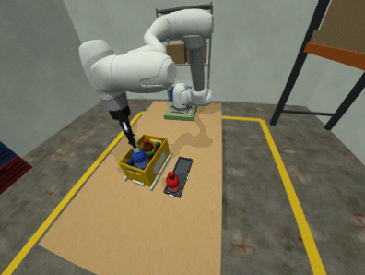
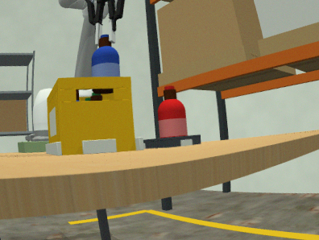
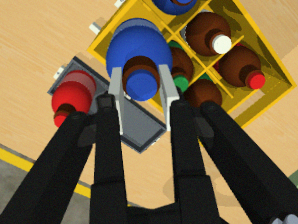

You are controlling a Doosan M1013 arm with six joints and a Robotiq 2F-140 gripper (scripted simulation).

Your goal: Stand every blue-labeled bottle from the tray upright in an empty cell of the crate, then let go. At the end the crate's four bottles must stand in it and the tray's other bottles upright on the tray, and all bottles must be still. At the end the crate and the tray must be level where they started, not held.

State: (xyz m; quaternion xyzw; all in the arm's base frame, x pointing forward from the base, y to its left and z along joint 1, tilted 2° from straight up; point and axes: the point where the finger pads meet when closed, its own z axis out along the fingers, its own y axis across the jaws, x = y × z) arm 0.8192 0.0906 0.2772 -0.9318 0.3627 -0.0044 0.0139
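Now: hand 90 mm past the yellow crate, 50 mm to the left of it and 230 mm above it. From my hand the other things lie so: red-labeled bottle 180 mm to the left, 230 mm below; dark tray 90 mm behind, 180 mm to the left, 300 mm below.
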